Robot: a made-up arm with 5 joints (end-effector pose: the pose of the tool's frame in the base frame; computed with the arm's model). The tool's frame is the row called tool.
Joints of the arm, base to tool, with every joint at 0 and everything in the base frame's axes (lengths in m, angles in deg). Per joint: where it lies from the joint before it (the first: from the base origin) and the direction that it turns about. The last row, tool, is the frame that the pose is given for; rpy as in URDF.
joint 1: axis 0 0 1 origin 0 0 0.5
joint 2: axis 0 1 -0.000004 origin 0.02 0.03 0.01
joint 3: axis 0 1 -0.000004 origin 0.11 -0.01 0.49
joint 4: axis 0 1 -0.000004 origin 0.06 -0.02 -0.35
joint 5: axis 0 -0.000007 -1 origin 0.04 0.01 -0.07
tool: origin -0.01 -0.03 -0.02 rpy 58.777 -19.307 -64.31
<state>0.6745 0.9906 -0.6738 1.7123 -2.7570</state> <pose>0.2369 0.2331 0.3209 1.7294 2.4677 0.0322</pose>
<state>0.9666 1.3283 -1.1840 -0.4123 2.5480</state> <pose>0.2992 0.5047 0.0874 0.1496 -1.1814 -2.3973</pose>
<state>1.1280 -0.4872 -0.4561 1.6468 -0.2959</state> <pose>0.0958 0.1516 0.7436 0.4881 0.2472 0.2967</pose>
Working (the frame after each row of the table, in the pose's form):
after joint 1: 0.0000 0.0000 0.5000 0.0000 0.0000 1.1280
after joint 2: -0.0185 0.0309 0.5100 0.2745 -0.4340 1.1046
after joint 3: -0.0661 -0.0928 0.9945 0.5302 -0.8382 1.0396
after joint 4: 0.0884 0.1865 0.8376 -0.3960 0.6261 1.0791
after joint 5: 0.0730 0.1774 0.7583 -0.3089 0.6991 1.3605

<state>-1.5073 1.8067 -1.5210 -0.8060 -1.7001</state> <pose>0.0380 -0.5347 -0.1070 0.3207 -0.8982 -0.4310</pose>
Working (the frame after each row of the table, in the pose's form):
after joint 1: 0.0000 0.0000 0.5000 0.0000 0.0000 -1.5073
after joint 2: 0.0312 -0.0181 0.5100 1.3281 1.4152 -1.0467
after joint 3: 0.0498 -0.4685 0.2885 0.2152 0.2293 -1.4962
after joint 4: 0.0273 -0.4288 -0.0642 -0.3914 -0.4171 -1.4704
after joint 5: 0.0417 -0.4975 -0.1051 -0.5208 0.0172 0.1884

